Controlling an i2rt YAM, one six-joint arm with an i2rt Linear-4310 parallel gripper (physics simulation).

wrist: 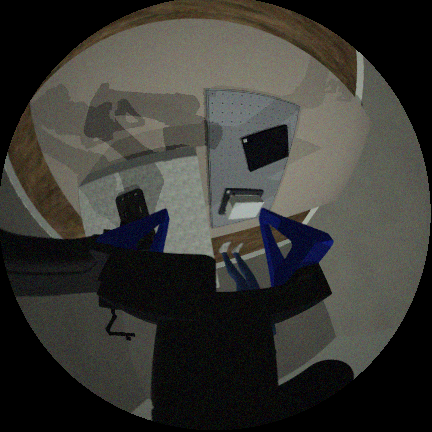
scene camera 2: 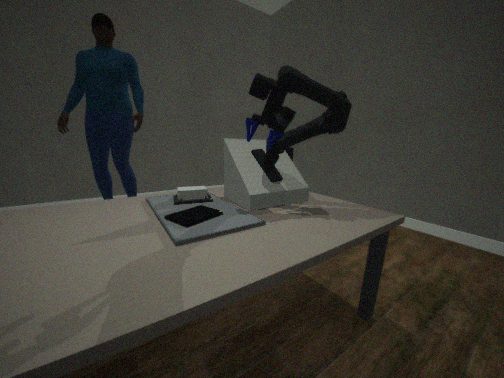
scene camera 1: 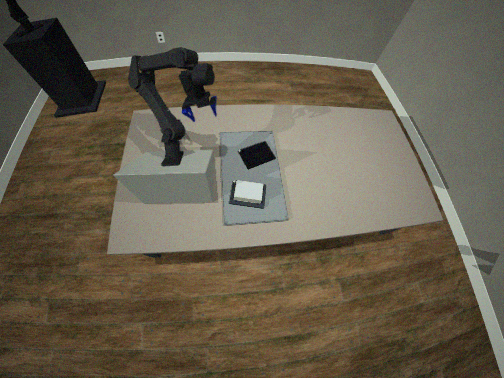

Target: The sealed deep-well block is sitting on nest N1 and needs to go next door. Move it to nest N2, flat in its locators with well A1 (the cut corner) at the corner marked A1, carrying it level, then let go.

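Frame: origin at the arm's base, x ahead, y left, z up, level; metres.
Seen in the pictures: gripper, fingertip midpoint: (wrist: 213,213) (scene camera 2: 258,145) (scene camera 1: 205,118); arm's base at its link origin: (scene camera 2: 266,165) (scene camera 1: 173,158).
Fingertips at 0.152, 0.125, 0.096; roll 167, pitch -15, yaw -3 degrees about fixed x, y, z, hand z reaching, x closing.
Observation:
Offsets run from my fingertips to a thing's top centre, as dx, dy, dz. Level surfaces: height alone.
The white deep-well block {+0.164, -0.263, -0.197} (scene camera 1: 249,191) (scene camera 2: 192,193) (wrist: 244,208) sits on a dark nest {+0.164, -0.263, -0.228} (scene camera 1: 242,203) (scene camera 2: 205,200) (wrist: 243,190), which I take as N1. The other dark nest {+0.242, -0.045, -0.232} (scene camera 1: 257,154) (scene camera 2: 193,215) (wrist: 266,148), which I take as N2, lies empty and turned at an angle beside it, with a small light mark at one corner in the wrist view. The block's cut corner is too small to make out. My gripper (scene camera 1: 201,114) (scene camera 2: 260,140) (wrist: 213,213) is open and empty, high above the table and away from both nests.
Both nests are on a grey perforated board (scene camera 1: 232,215) (scene camera 2: 240,223) (wrist: 223,107) on the table {dz -0.263} (scene camera 1: 350,165) (scene camera 2: 280,247) (wrist: 175,55). A pale sloped pedestal (scene camera 1: 175,187) (scene camera 2: 237,175) (wrist: 185,200) carries the arm beside the board. A person (scene camera 2: 107,95) stands beyond the table.

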